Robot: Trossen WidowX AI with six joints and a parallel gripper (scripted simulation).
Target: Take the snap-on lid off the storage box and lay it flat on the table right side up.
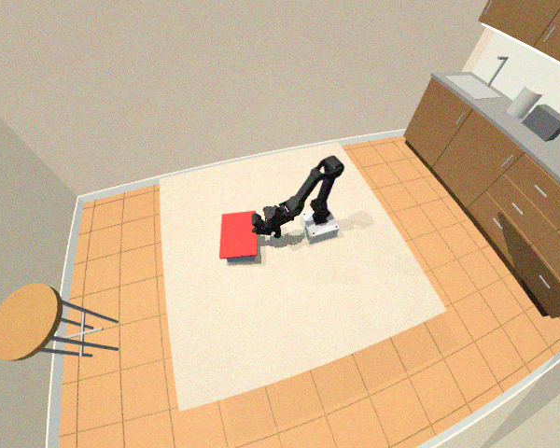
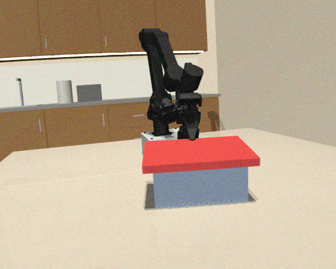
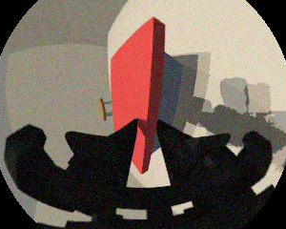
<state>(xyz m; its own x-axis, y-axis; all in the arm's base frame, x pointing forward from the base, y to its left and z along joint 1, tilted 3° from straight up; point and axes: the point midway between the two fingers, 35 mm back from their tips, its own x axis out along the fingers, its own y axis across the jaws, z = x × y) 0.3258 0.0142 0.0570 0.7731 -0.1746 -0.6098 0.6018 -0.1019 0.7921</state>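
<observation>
Right now the red lid is 80 mm ahead of my gripper tip and 10 mm to the right of it. The rest, counted from my gripper tip: blue-grey storage box: 70 mm ahead, 60 mm below, 10 mm to the right.
</observation>
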